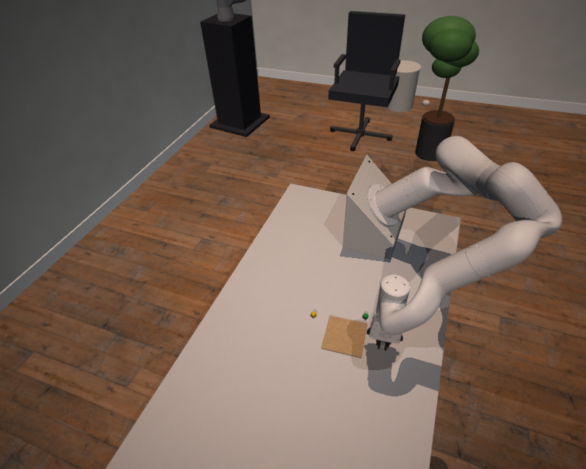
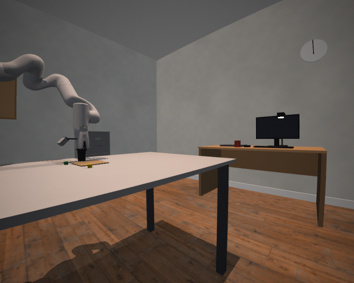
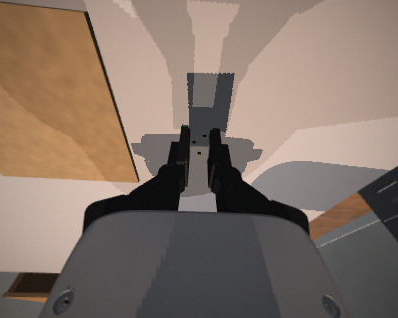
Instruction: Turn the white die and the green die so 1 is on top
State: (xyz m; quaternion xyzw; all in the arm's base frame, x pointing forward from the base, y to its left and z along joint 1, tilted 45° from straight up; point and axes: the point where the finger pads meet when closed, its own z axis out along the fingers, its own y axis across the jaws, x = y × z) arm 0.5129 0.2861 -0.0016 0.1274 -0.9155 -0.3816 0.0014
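Now: the mat 13 cm to the right of my hand, 2 cm below it and 2 cm ahead of it. The rest, counted from my hand: white die 1 cm below; yellow die 27 cm to the right, 1 cm below, 1 cm behind; green die 9 cm to the right, 9 cm behind, 1 cm below.
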